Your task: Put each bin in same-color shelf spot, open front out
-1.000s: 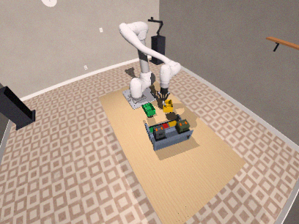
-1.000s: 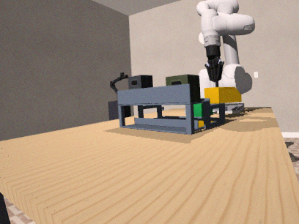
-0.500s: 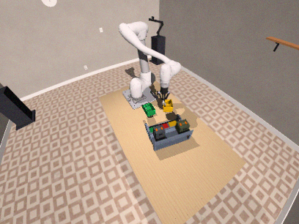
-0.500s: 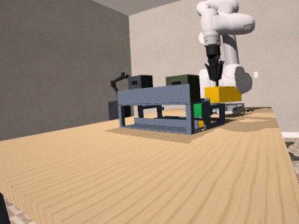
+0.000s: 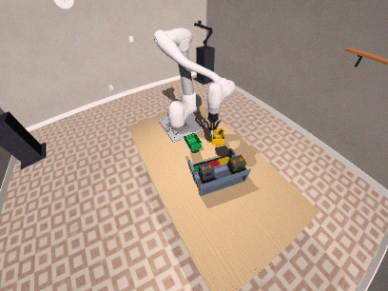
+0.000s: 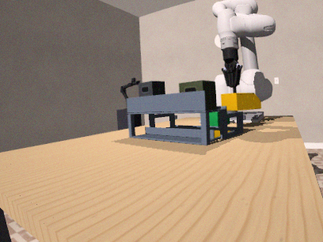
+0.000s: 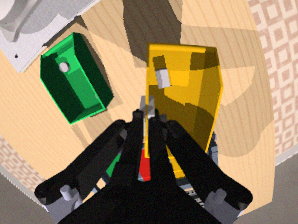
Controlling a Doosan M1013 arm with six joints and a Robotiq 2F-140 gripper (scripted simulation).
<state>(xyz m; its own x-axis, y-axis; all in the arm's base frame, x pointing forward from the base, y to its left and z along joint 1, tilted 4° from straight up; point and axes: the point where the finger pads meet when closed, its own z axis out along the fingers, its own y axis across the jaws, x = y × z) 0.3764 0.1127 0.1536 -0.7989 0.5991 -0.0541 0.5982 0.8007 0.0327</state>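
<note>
Right now my hand is 3 cm short of the yellow bin, 4 cm to the right of it and 4 cm above it. From my hand the other things lie so: dark box (28 cm ahead, 29 cm to the right); green bin (11 cm behind, 12 cm to the right, 12 cm below).
</note>
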